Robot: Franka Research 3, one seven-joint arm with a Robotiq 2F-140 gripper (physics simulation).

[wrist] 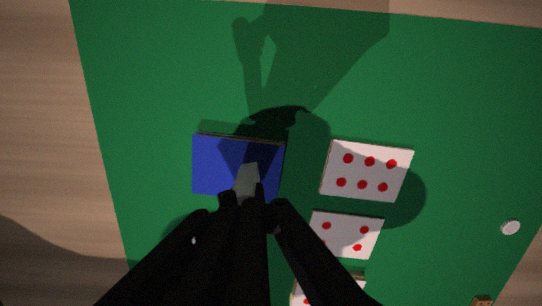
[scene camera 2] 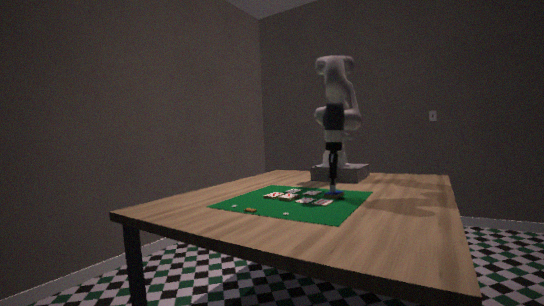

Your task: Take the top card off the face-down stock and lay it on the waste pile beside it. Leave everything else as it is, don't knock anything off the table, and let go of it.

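The face-down stock [scene camera 2: 340, 193] [wrist: 207, 165] is a low blue-backed stack near the right side of the green mat [scene camera 2: 345, 212] [wrist: 165, 65]. Its top card looks slightly offset from the layers below. My gripper [scene camera 2: 333, 188] [wrist: 251, 175] is shut and empty, with its pale fingertips pointing down over the stock, at or just above its top. A face-up card [scene camera 2: 313, 193] lies beside the stock in the scene view; it is hidden behind my gripper in the wrist view. I cannot tell for certain whether it is the waste pile.
A card with six red dots [scene camera 2: 324, 202] [wrist: 366, 171] and a four-dot card [scene camera 2: 305, 200] [wrist: 350, 237] lie nearby. More face-up cards [scene camera 2: 287, 197] lie farther left. A white disc [scene camera 2: 286, 213] [wrist: 510, 227] and a small brown object [scene camera 2: 250, 210] [wrist: 482, 301] lie near the mat's edge.
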